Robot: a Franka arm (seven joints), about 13 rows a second.
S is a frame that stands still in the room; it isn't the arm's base.
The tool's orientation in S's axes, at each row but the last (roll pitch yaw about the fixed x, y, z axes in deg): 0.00, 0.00, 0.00; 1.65, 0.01, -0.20; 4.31, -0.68, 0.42; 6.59, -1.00, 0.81; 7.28, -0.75, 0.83; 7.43, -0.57, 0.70; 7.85, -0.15, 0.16; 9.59, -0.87, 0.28; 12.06, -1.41, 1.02; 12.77, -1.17, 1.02; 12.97, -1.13, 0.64
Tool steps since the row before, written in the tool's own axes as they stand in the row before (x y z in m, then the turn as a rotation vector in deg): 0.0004, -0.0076, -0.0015, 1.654, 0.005, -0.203; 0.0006, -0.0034, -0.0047, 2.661, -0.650, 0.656; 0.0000, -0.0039, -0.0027, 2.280, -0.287, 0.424; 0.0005, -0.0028, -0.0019, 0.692, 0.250, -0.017; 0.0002, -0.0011, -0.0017, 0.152, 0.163, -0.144; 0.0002, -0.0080, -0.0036, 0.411, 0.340, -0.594; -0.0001, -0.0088, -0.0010, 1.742, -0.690, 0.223; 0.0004, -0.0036, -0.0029, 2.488, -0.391, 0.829; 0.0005, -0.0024, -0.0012, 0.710, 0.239, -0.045; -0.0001, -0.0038, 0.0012, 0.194, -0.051, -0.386; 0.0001, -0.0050, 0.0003, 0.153, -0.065, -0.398
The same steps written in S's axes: 0.0004, -0.0076, -0.0015, 1.654, 0.005, -0.203; 0.0006, -0.0033, -0.0048, 2.659, -0.678, 0.637; 0.0001, -0.0037, -0.0030, 2.277, -0.301, 0.428; 0.0006, -0.0026, -0.0022, 0.688, 0.260, 0.024; 0.0002, -0.0009, -0.0018, 0.151, 0.182, -0.120; 0.0003, -0.0075, -0.0046, 0.411, 0.419, -0.541; -0.0001, -0.0086, -0.0022, 1.744, -0.709, 0.131; 0.0005, -0.0031, -0.0035, 2.479, -0.512, 0.790; 0.0006, -0.0021, -0.0017, 0.705, 0.256, 0.023; 0.0000, -0.0040, 0.0003, 0.201, 0.039, -0.384; 0.0002, -0.0049, -0.0008, 0.161, 0.028, -0.399
